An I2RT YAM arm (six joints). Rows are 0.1 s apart.
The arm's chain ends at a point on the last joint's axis. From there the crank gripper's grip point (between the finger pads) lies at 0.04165 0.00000 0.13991 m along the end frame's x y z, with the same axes.
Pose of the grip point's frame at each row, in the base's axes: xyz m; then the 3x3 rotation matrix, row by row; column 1 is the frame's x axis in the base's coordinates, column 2 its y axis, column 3 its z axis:
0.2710 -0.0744 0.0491; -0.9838 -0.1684 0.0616; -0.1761 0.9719 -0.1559; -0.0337 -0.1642 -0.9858
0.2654 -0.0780 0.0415; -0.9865 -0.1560 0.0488; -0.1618 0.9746 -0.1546; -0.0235 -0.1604 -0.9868
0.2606 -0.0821 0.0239; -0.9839 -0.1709 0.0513; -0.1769 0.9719 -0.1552; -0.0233 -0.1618 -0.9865
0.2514 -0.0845 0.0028; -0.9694 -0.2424 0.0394; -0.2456 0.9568 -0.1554; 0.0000 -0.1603 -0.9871
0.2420 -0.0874 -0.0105; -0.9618 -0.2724 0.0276; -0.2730 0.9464 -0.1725; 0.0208 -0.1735 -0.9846
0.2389 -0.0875 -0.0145; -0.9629 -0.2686 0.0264; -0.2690 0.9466 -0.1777; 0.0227 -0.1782 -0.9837
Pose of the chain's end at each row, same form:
0.3034 -0.0453 0.1884; -0.9838 -0.1684 0.0616; -0.1761 0.9719 -0.1559; -0.0337 -0.1642 -0.9858
0.2997 -0.0496 0.1805; -0.9865 -0.1560 0.0488; -0.1618 0.9746 -0.1546; -0.0235 -0.1604 -0.9868
0.2944 -0.0530 0.1629; -0.9839 -0.1709 0.0513; -0.1769 0.9719 -0.1552; -0.0233 -0.1618 -0.9865
0.2863 -0.0525 0.1409; -0.9694 -0.2424 0.0394; -0.2456 0.9568 -0.1554; 0.0000 -0.1603 -0.9871
0.2782 -0.0519 0.1264; -0.9618 -0.2724 0.0276; -0.2730 0.9464 -0.1725; 0.0208 -0.1735 -0.9846
0.2753 -0.0514 0.1222; -0.9629 -0.2686 0.0264; -0.2690 0.9466 -0.1777; 0.0227 -0.1782 -0.9837

